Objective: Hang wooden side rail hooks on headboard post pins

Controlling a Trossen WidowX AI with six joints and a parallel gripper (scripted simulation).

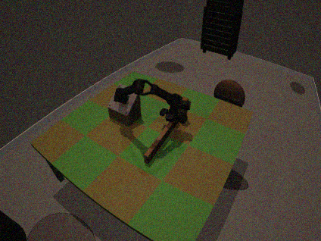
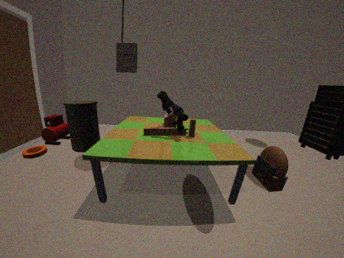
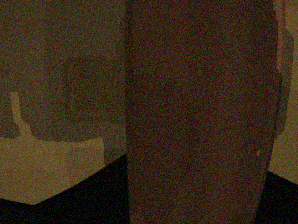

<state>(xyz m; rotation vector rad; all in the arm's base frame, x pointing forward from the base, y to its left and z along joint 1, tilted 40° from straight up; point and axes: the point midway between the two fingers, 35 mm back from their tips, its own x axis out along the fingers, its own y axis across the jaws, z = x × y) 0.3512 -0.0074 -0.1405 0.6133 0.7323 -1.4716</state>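
Now: gripper tip 13 cm to the right of the headboard post, 6 cm below it and 1 cm short of it.
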